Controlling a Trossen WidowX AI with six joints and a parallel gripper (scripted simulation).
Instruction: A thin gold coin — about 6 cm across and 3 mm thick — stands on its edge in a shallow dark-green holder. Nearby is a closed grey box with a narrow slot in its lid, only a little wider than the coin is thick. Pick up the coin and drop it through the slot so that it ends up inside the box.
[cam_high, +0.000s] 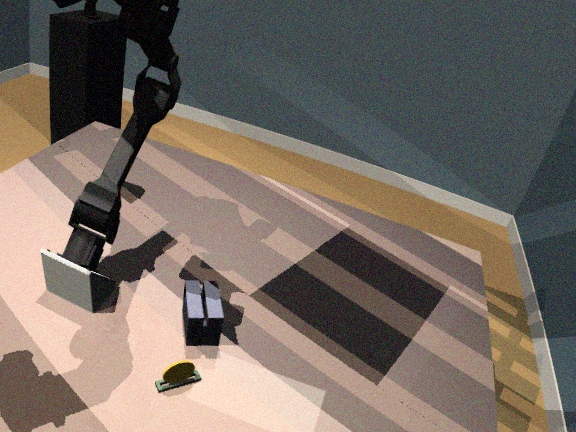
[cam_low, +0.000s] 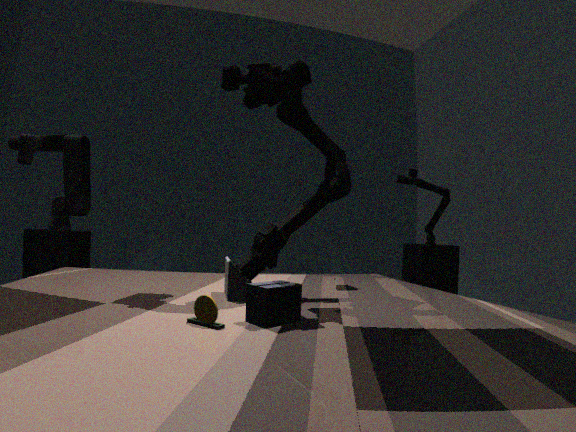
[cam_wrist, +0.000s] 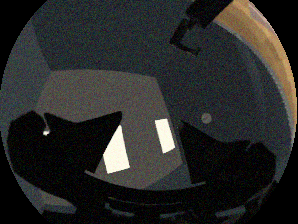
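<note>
The gold coin lies 310 mm ahead of my gripper tip, 10 mm to the right of it and 620 mm below it.
</note>
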